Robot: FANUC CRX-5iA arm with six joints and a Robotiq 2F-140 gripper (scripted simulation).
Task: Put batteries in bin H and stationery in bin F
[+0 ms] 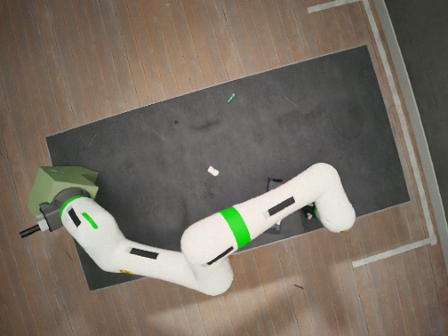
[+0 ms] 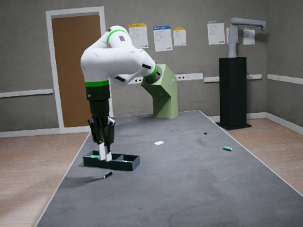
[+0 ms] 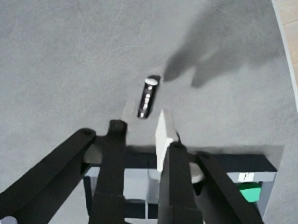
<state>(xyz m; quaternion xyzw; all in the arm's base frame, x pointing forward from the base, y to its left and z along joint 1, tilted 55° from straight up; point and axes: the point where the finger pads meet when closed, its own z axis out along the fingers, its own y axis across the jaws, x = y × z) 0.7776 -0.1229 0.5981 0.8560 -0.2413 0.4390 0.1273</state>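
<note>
My hand is 10 cm above the black battery. Round my hand: tray 12 cm behind, 9 cm below, 3 cm to the left; green-and-white block 18 cm behind, 8 cm below, 2 cm to the right; white eraser-like piece 32 cm to the left, 32 cm behind, 10 cm below.
</note>
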